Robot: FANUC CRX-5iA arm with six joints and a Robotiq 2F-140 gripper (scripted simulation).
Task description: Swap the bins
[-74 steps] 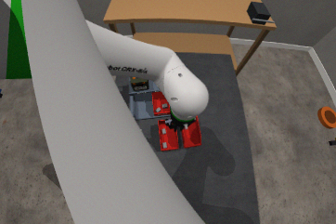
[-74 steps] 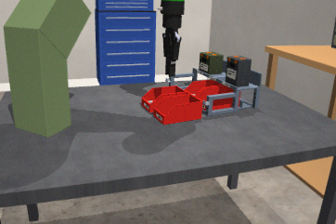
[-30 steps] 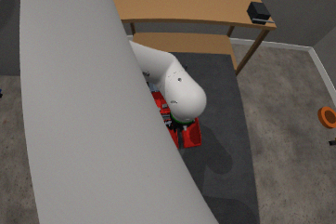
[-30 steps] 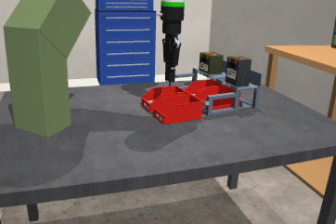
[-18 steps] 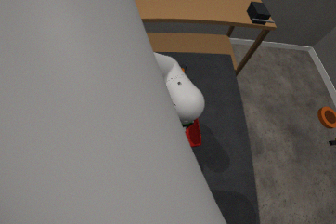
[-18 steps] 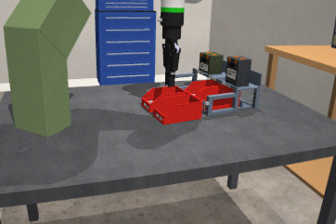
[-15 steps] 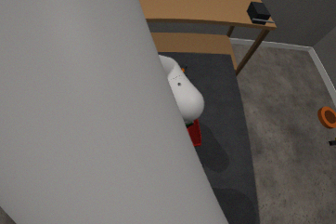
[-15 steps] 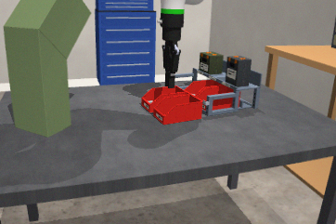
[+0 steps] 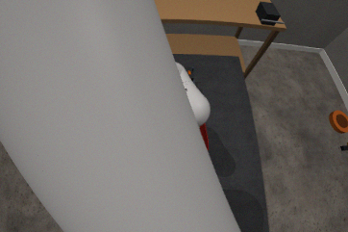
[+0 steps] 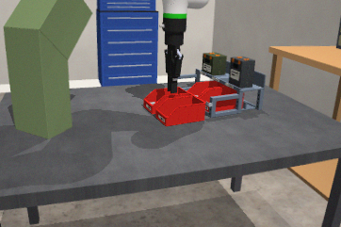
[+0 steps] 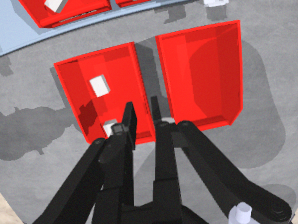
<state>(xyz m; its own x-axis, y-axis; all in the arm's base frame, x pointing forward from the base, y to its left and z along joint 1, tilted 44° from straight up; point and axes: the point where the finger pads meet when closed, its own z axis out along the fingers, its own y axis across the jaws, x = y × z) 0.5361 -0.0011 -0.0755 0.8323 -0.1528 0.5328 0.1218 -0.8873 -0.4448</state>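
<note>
Right now the part is 2 cm ahead of my hand, 7 cm to the left of it and 11 cm below it. Round my hand: grey shelf 23 cm ahead, 10 cm to the left, 5 cm below; dark box 32 cm ahead, 4 cm above.
</note>
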